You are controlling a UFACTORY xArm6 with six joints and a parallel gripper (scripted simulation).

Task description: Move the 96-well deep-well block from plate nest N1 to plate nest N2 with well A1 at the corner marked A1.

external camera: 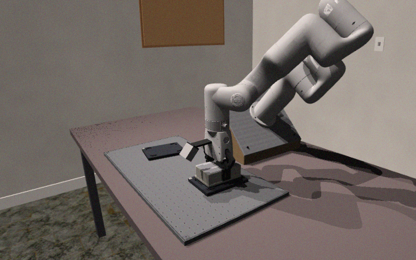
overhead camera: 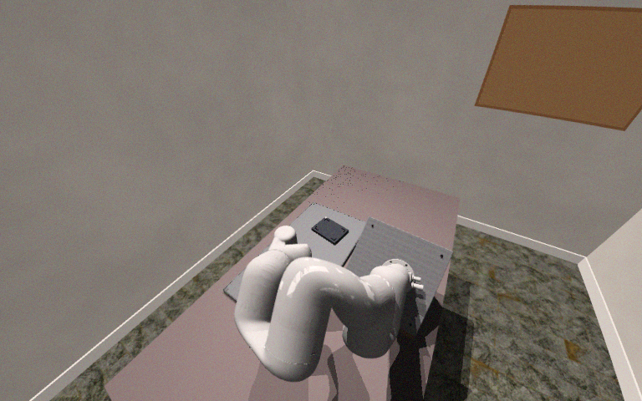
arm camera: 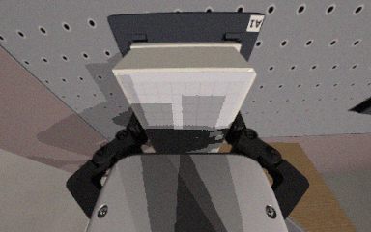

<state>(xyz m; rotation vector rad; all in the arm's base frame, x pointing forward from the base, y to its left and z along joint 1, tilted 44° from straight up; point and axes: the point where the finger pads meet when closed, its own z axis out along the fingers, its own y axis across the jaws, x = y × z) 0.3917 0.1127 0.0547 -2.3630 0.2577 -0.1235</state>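
My hand is right at the white deep-well block.
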